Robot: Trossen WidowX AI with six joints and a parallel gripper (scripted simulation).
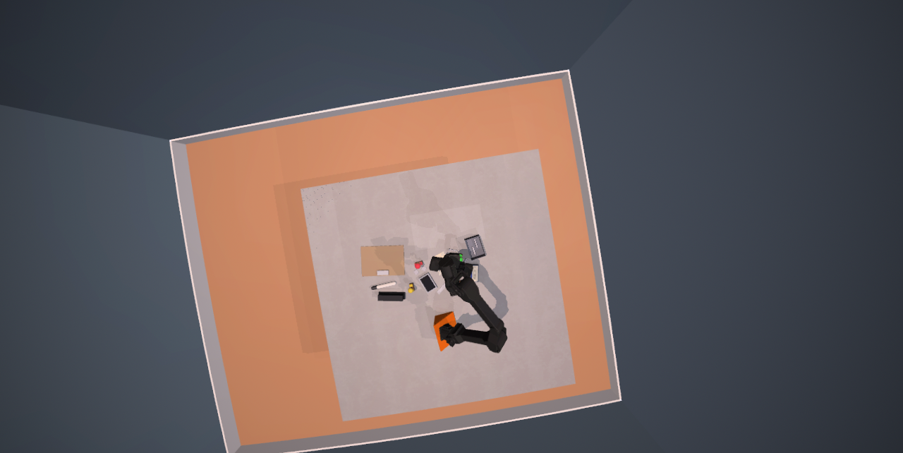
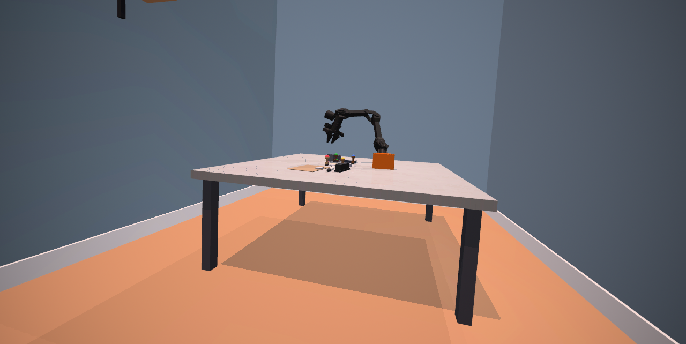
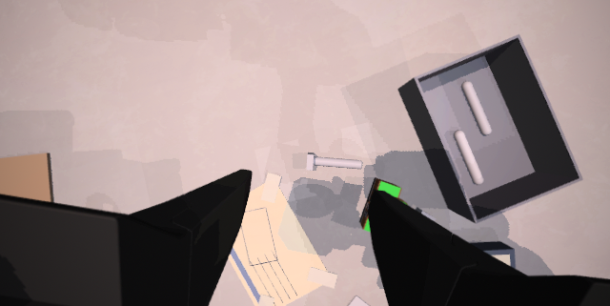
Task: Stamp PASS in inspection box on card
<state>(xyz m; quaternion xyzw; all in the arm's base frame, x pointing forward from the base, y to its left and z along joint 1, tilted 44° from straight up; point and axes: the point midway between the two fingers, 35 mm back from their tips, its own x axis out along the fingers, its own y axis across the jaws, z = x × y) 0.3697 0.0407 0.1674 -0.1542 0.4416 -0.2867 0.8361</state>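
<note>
Right now my gripper tip is 40 mm past the pass stamp, 40 mm to the left of it and 120 mm above it. Also, from my gripper tip: cream card (60 mm behind, 60 mm to the left, 140 mm below); blue stamp (180 mm behind, 30 mm to the right, 120 mm below); dark tray (130 mm to the right, 130 mm below).
</note>
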